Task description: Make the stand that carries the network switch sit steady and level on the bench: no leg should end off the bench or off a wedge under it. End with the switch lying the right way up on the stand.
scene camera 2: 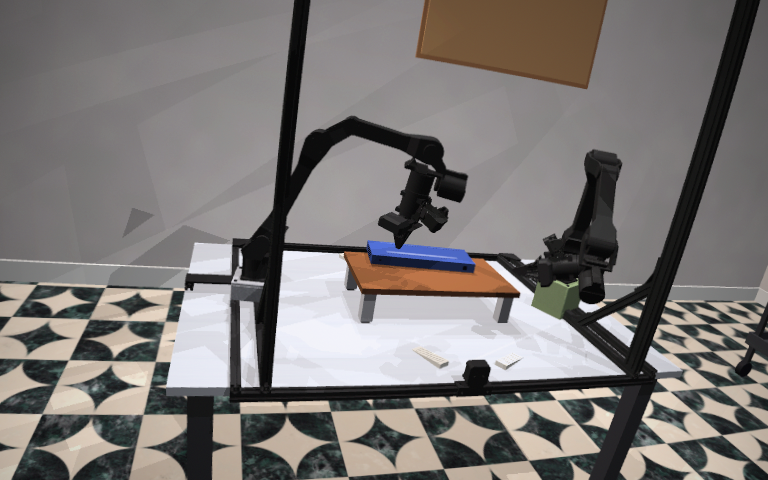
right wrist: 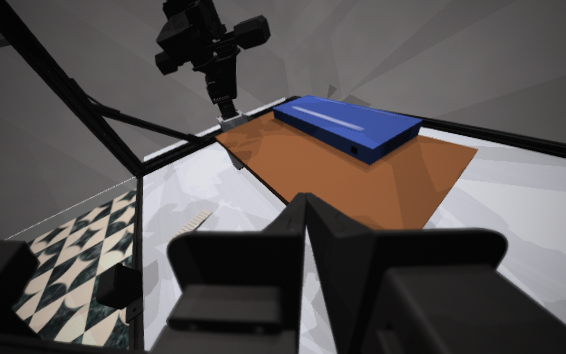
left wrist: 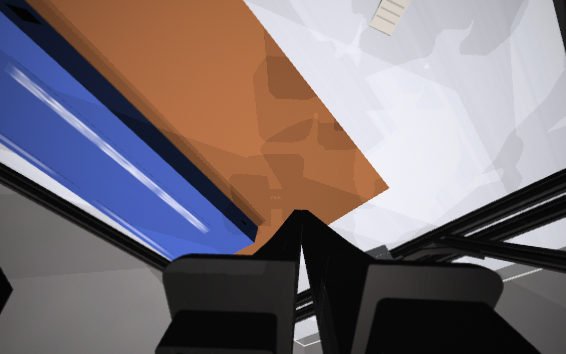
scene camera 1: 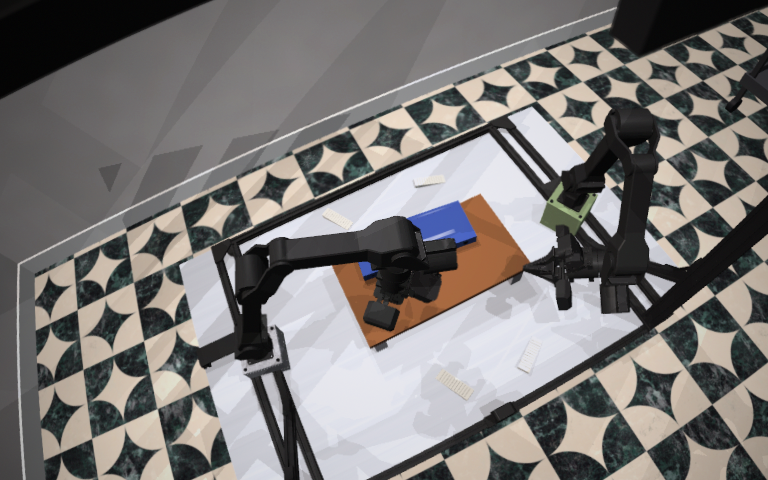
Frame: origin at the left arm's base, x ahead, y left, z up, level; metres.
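Seen in the pictures: left gripper, fingertip midpoint: [scene camera 2: 397, 248] [right wrist: 234, 98] [left wrist: 300, 216] [scene camera 1: 391, 294]; right gripper, fingertip midpoint: [scene camera 2: 512, 270] [right wrist: 304, 199] [scene camera 1: 523, 268]; left arm's base at its link origin: [scene camera 2: 254, 276] [right wrist: 230, 115] [scene camera 1: 259, 348]; right arm's base at its link origin: [scene camera 1: 572, 198].
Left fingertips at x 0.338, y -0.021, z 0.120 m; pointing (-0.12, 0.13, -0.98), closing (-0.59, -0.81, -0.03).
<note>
Offsets run from my left fingertips to a thing's top centre. "pt": to the spot under its first point. Level surfaces: height alone.
The stand, an orange-brown board {0.085 m down, 0.113 m ahead, 0.081 m left} [scene camera 1: 498, 243] [scene camera 2: 436, 283] [left wrist: 225, 75] [right wrist: 300, 165] on grey legs, looks about level. Both front legs and the rear left leg reach the white bench {0.185 m down} [scene camera 2: 317, 350]; the rear right leg is hidden. The blue switch {0.057 m down, 0.095 m ahead, 0.151 m left} [scene camera 1: 447, 223] [scene camera 2: 419, 255] [left wrist: 75, 145] [right wrist: 345, 117] lies flat towards the board's back edge. Ribbed white wedges lie apart from the stand: two in front {pt 0.178 m down, 0.078 m ahead, 0.187 m right} [scene camera 1: 454, 384] {pt 0.178 m down, 0.265 m ahead, 0.182 m right} [scene camera 1: 528, 355], two behind [scene camera 1: 336, 218] [scene camera 1: 429, 181]. My left gripper [scene camera 2: 399, 245] [left wrist: 300, 216] is shut and empty above the stand. My right gripper [scene camera 1: 525, 267] [right wrist: 304, 199] is shut and empty by the stand's right corner.
A black frame [scene camera 2: 362, 390] runs around the bench, with uprights at its sides. A small black camera block {pt 0.131 m down, 0.151 m ahead, 0.287 m right} [scene camera 1: 503, 412] [scene camera 2: 476, 372] sits on the front rail. The right arm's green base block [scene camera 1: 559, 217] [scene camera 2: 555, 298] stands right of the stand. The left arm reaches across the stand's left part.
</note>
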